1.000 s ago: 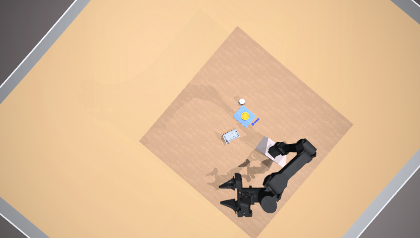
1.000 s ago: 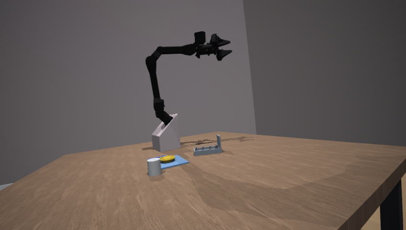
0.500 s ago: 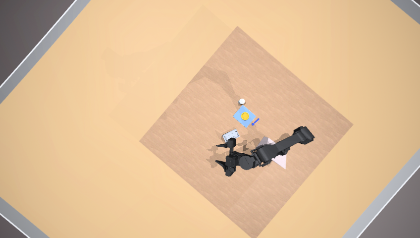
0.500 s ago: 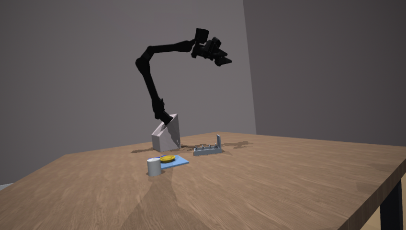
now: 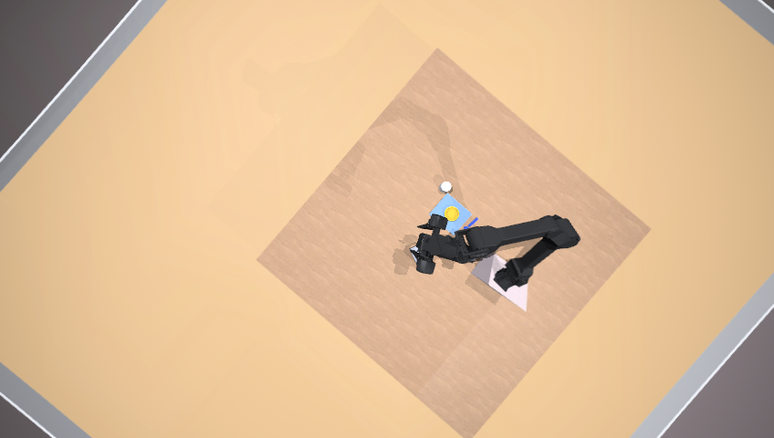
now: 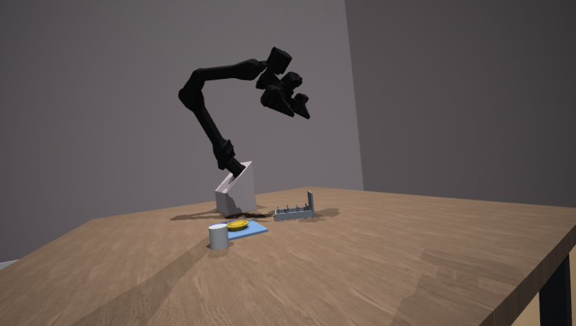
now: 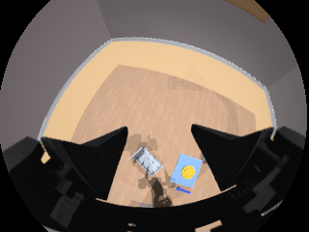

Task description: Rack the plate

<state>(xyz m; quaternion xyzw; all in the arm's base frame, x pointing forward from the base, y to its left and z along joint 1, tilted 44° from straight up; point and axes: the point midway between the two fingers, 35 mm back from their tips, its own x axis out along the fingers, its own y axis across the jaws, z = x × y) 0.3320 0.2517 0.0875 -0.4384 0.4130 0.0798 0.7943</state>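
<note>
Now: gripper tip 310 mm above the yellow plate, 210 mm to the left of it and 80 mm past it. Also, from my gripper tip: blue mat (320 mm below, 210 mm to the right, 80 mm behind); then grey dish rack (300 mm below, 110 mm behind, 10 mm to the right); then white cup (300 mm below, 270 mm to the right, 30 mm ahead).
</note>
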